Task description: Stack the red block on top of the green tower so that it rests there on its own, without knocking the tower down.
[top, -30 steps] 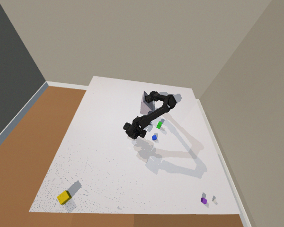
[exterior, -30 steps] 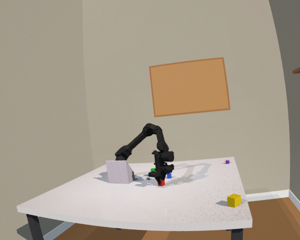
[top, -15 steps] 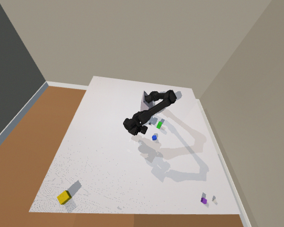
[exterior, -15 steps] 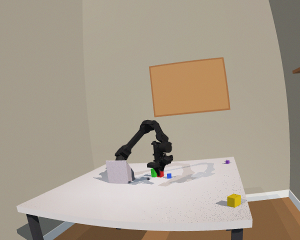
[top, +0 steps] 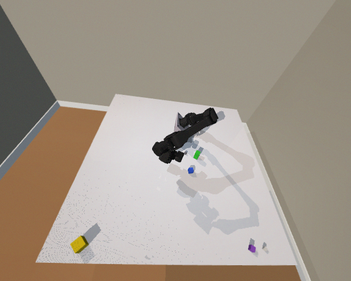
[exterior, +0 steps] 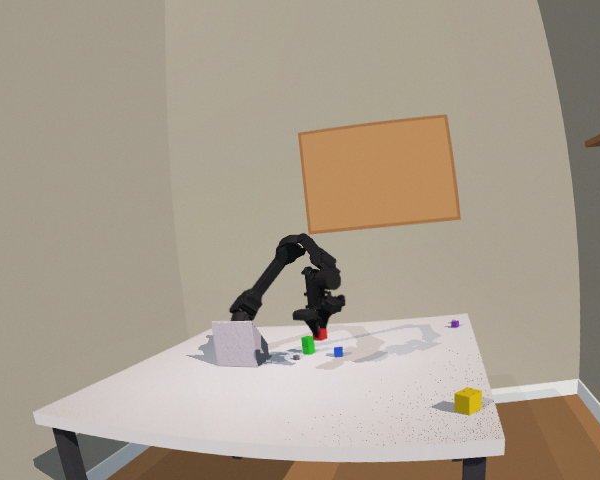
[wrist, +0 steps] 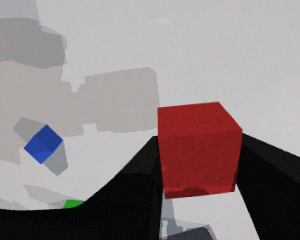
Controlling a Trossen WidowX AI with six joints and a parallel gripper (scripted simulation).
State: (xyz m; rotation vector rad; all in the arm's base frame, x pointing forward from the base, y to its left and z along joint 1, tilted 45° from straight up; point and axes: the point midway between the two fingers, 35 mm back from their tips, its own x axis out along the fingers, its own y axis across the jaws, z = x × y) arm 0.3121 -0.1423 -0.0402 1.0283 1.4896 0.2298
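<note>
Now: the grey cube 120 mm behind my gripper tip, 160 mm to the left of it and 110 mm below it. Round my gripper tip: yellow block 410 mm ahead, 420 mm to the right, 100 mm below; blue block 30 mm ahead, 180 mm to the left, 110 mm below; red block 10 mm above.
</note>
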